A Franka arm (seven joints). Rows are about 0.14 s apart.
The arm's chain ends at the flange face. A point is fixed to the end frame.
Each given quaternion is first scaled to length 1.
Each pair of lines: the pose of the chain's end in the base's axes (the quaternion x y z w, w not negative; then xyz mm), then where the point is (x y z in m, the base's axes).
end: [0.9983, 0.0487, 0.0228, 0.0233, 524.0, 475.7, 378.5]
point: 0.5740 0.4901 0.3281
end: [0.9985, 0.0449, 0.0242, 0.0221, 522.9, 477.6, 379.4]
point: 0.5732 0.4918 0.3292
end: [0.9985, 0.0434, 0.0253, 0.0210, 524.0, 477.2, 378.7]
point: 0.5744 0.4914 0.3287
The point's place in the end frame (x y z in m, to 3 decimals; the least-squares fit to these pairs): 0.049 -0.012 0.052
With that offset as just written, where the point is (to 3 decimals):
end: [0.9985, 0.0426, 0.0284, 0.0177, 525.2, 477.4, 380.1]
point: 0.576 0.492 0.330
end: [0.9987, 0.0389, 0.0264, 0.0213, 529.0, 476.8, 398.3]
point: 0.580 0.491 0.348
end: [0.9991, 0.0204, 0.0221, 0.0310, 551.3, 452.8, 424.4]
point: 0.602 0.464 0.374
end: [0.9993, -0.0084, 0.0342, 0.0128, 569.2, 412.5, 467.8]
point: 0.622 0.422 0.419
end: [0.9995, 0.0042, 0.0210, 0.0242, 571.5, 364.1, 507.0]
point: 0.623 0.374 0.457
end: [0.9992, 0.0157, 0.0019, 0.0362, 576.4, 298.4, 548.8]
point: 0.625 0.308 0.496
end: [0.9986, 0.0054, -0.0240, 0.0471, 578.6, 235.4, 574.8]
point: 0.625 0.243 0.520
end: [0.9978, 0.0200, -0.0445, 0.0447, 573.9, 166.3, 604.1]
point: 0.618 0.175 0.547
